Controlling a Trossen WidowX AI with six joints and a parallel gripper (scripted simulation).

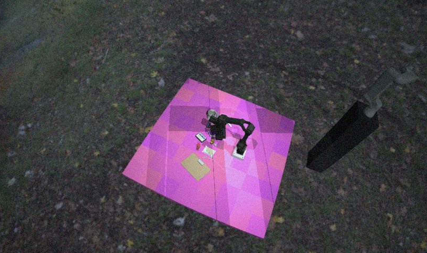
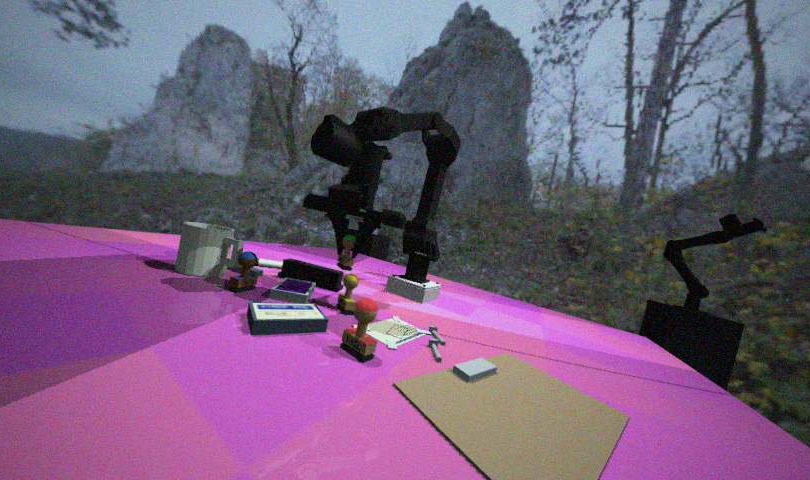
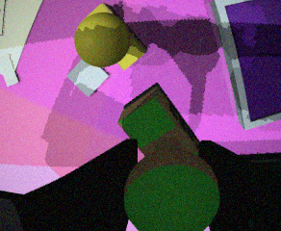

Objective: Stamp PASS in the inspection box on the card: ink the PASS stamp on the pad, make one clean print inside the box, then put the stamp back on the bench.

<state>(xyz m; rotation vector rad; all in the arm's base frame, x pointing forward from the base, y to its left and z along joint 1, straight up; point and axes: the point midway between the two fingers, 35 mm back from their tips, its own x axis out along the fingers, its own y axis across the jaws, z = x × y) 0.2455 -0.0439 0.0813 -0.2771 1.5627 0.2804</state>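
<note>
Now: gripper tip 8 cm above the purple ink pad, 6 cm to the left of it and 5 cm short of it. Round my gripper tip: yellow-knobbed stamp (7 cm below, 4 cm to the left, 3 cm ahead); black bar (11 cm to the right, 7 cm below, 3 cm behind); green-knobbed stamp (right at my gripper tip).
</note>
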